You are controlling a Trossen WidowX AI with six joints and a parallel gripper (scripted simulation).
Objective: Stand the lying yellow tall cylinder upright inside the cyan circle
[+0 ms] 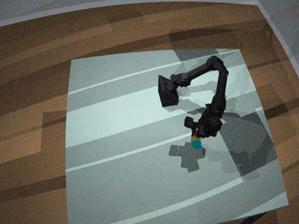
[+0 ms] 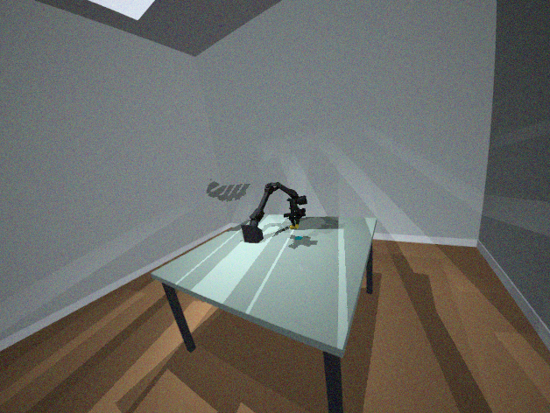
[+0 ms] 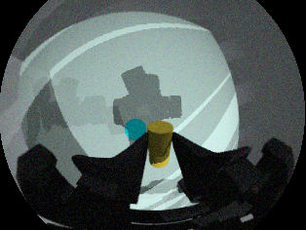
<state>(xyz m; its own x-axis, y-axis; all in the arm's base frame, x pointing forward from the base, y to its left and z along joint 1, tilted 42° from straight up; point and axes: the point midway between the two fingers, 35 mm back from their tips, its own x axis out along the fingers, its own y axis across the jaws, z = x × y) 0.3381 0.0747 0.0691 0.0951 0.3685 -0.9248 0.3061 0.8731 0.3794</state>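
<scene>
Right now my gripper tip is 110 mm above the cyan circle, 30 mm to the right of it and 10 mm past it. From my gripper tip the other things lie so: yellow tall cylinder: 20 mm behind, 10 mm below.
</scene>
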